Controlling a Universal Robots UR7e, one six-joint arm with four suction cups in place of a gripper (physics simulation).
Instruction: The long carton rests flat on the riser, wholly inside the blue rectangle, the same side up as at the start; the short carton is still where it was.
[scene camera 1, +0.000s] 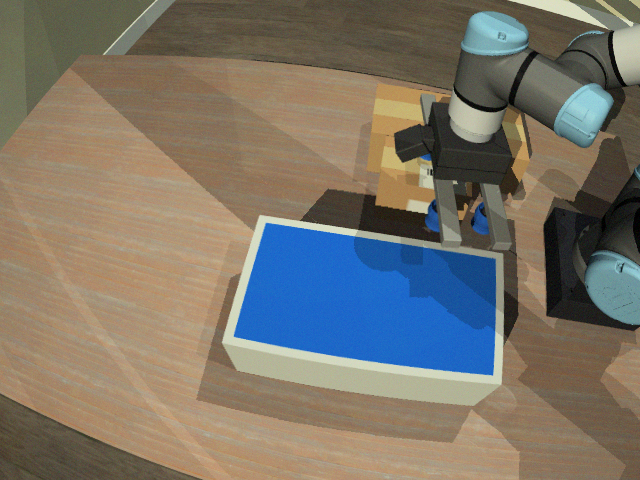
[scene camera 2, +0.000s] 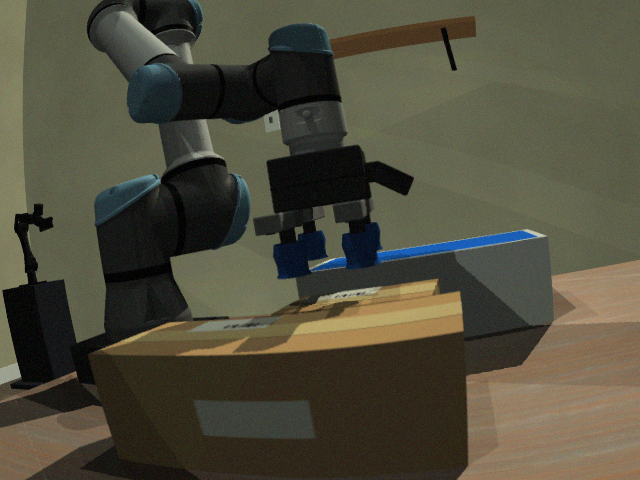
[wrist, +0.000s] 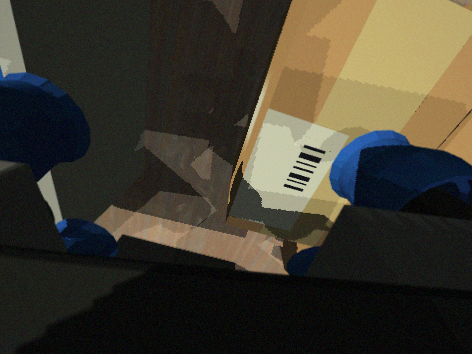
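The long carton rests on the table, behind the short carton in scene view 1. The short carton stands beside it, between it and the riser, with a barcode label on top. The riser is pale, and its top bears the blue rectangle with no carton on it. My gripper hangs above the short carton and the strip beside the riser, with no carton on its blue cups. The arm partly hides both cartons in scene view 1.
The robot's dark base stands right of the riser in scene view 1. A black pedestal with a small arm stands at the far left of scene view 2. A wooden bar is on the wall.
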